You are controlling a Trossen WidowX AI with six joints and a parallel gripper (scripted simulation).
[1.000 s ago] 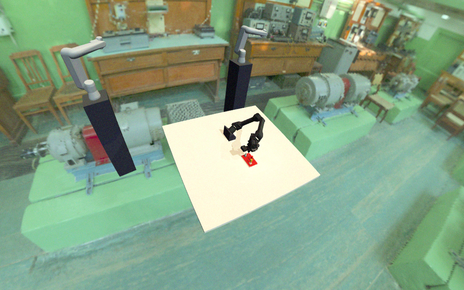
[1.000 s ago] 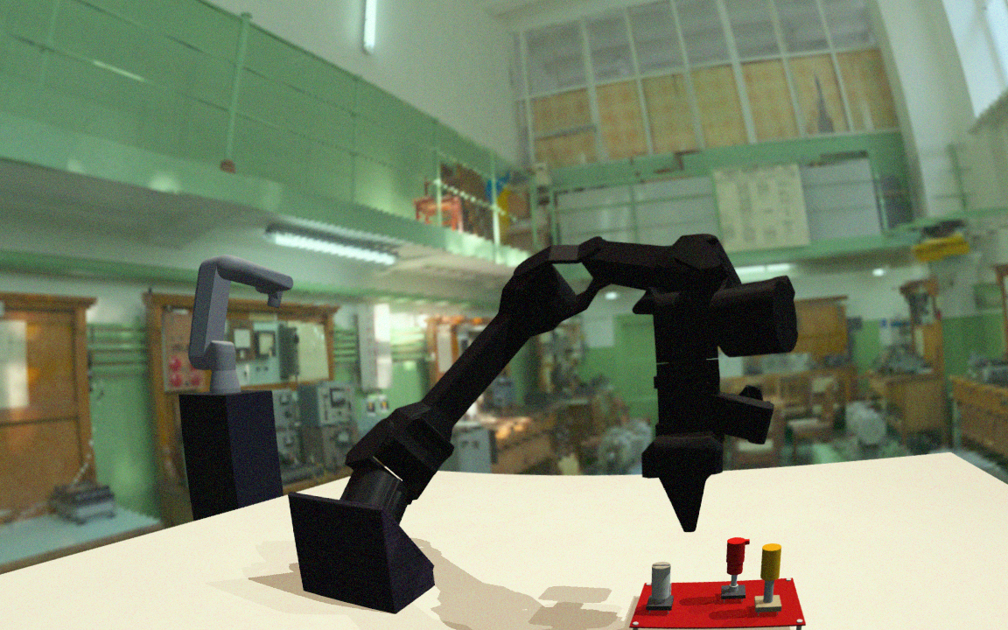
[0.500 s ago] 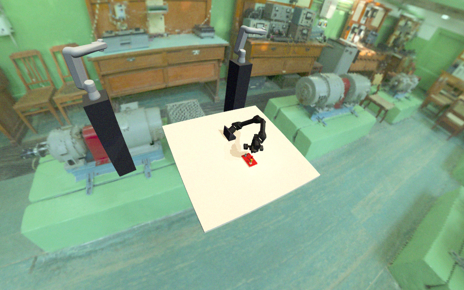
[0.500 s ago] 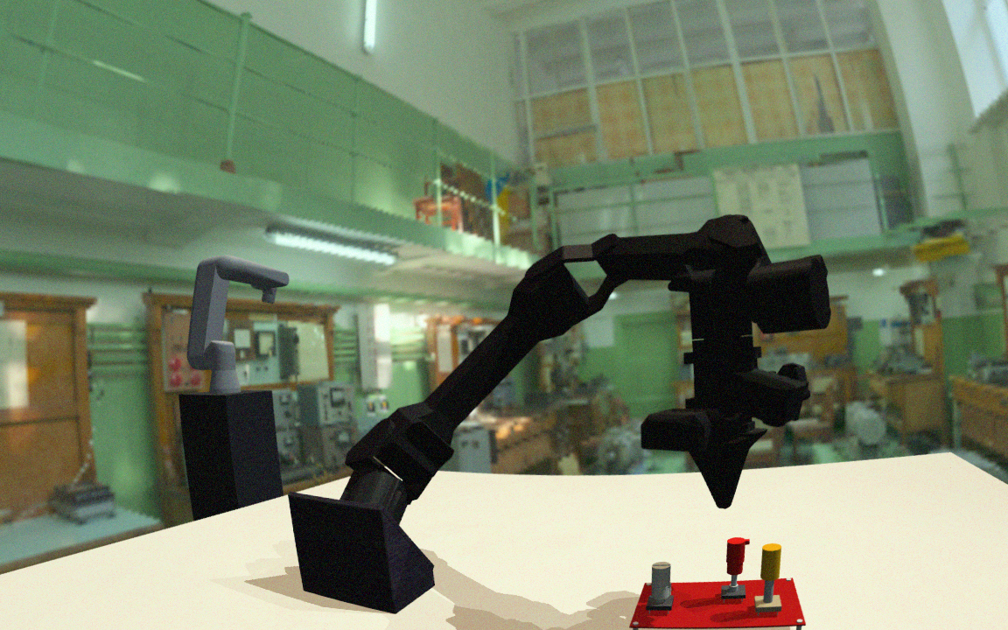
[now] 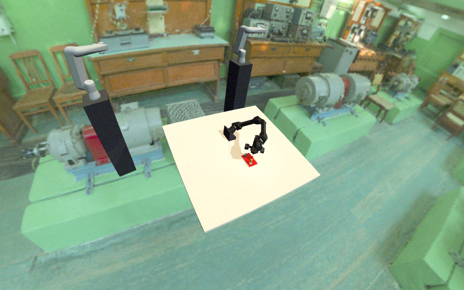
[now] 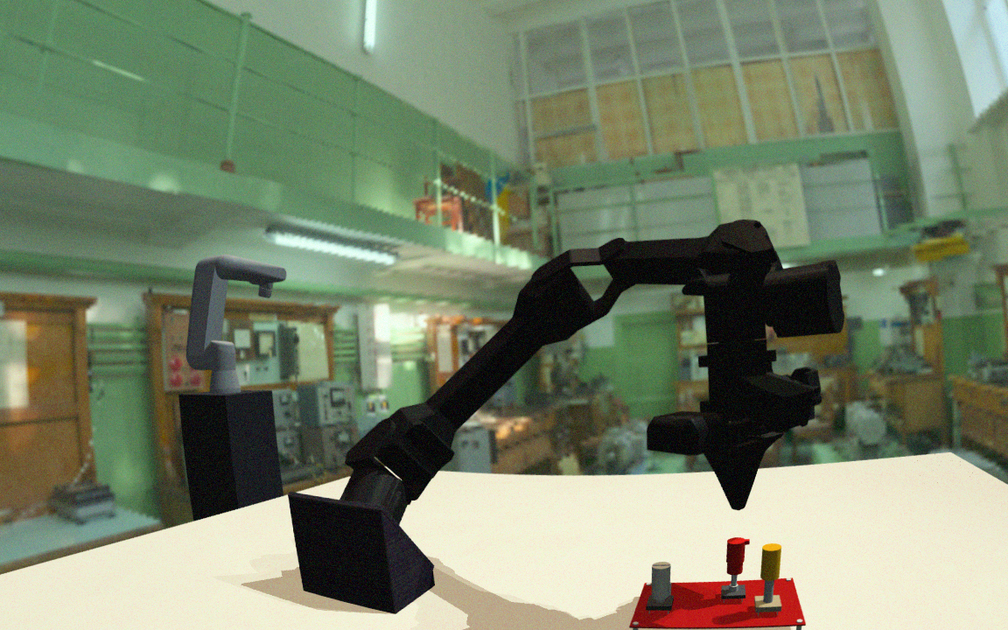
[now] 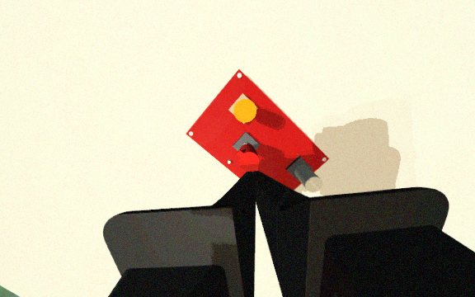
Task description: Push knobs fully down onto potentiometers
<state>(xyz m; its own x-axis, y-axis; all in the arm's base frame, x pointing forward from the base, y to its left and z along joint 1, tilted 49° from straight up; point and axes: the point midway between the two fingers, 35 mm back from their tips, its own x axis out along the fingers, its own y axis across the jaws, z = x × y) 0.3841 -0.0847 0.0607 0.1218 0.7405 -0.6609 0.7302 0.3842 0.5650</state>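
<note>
The red knob lies 5 cm below my gripper tip. Round my gripper tip: grey knob (7 cm behind, 2 cm to the right, 6 cm below).
</note>
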